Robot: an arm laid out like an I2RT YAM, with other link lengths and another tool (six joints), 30 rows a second.
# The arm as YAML. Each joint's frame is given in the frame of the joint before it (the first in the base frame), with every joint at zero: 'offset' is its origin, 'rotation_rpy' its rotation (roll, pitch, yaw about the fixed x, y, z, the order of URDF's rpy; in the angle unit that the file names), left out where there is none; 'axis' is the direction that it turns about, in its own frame. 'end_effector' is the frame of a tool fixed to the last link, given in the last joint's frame.
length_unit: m
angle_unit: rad
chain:
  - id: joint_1
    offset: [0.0, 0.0, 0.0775]
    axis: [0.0, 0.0, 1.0]
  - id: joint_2
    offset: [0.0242, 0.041, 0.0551]
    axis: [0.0, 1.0, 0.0]
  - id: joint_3
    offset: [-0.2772, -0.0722, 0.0]
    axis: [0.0, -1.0, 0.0]
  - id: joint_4
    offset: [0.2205, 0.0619, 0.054]
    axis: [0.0, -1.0, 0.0]
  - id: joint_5
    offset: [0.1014, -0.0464, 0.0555]
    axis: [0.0, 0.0, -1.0]
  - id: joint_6
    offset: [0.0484, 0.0, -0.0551]
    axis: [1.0, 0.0, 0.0]
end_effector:
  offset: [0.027, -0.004, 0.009]
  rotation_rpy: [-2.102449, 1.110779, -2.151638]
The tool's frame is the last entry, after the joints.
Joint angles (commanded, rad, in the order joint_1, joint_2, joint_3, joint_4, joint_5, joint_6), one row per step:
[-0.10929, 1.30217, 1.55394, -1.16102, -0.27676, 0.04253]
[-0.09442, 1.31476, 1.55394, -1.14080, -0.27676, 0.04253]
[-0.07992, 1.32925, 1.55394, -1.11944, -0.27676, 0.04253]
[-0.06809, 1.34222, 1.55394, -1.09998, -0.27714, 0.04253]
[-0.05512, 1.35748, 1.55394, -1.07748, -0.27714, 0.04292]
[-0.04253, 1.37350, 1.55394, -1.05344, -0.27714, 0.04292]
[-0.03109, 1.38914, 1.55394, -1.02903, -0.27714, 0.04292]
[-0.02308, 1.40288, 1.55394, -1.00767, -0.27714, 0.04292]
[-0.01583, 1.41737, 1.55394, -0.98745, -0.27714, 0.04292]
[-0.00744, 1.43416, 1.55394, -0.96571, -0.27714, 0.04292]
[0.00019, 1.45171, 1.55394, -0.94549, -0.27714, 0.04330]
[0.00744, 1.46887, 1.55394, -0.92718, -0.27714, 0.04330]
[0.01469, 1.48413, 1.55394, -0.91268, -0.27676, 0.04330]
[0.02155, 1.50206, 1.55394, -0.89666, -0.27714, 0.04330]
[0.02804, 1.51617, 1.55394, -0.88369, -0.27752, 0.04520]
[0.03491, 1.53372, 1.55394, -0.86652, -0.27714, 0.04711]
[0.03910, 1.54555, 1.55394, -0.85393, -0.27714, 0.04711]
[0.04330, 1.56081, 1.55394, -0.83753, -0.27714, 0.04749]
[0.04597, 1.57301, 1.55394, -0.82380, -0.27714, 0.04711]
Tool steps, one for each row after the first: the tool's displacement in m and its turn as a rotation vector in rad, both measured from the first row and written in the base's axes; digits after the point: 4 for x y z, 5 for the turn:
[0.0061, 0.0034, -0.0007, -0.00078, -0.00759, 0.01487]
[0.0127, 0.0068, -0.0019, -0.00137, -0.01444, 0.02937]
[0.0185, 0.0097, -0.0029, -0.00156, -0.02094, 0.04144]
[0.0253, 0.0130, -0.0043, -0.00178, -0.02808, 0.05411]
[0.0324, 0.0164, -0.0057, -0.00221, -0.03609, 0.06670]
[0.0393, 0.0196, -0.0071, -0.00262, -0.04485, 0.07814]
[0.0453, 0.0219, -0.0084, -0.00294, -0.05247, 0.08614]
[0.0512, 0.0240, -0.0101, -0.00311, -0.05820, 0.09339]
[0.0578, 0.0266, -0.0124, -0.00316, -0.06316, 0.10177]
[0.0644, 0.0291, -0.0152, -0.00282, -0.06576, 0.10911]
[0.0705, 0.0315, -0.0182, -0.00264, -0.06692, 0.11636]
[0.0757, 0.0340, -0.0212, -0.00266, -0.06616, 0.12337]
[0.0815, 0.0364, -0.0249, -0.00205, -0.06428, 0.13047]
[0.0861, 0.0388, -0.0279, -0.00032, -0.06269, 0.13580]
[0.0919, 0.0414, -0.0316, 0.00081, -0.06182, 0.14101]
[0.0959, 0.0430, -0.0340, 0.00092, -0.06258, 0.14520]
[0.1010, 0.0448, -0.0371, 0.00125, -0.06363, 0.14911]
[0.1052, 0.0459, -0.0396, 0.00105, -0.06526, 0.15206]

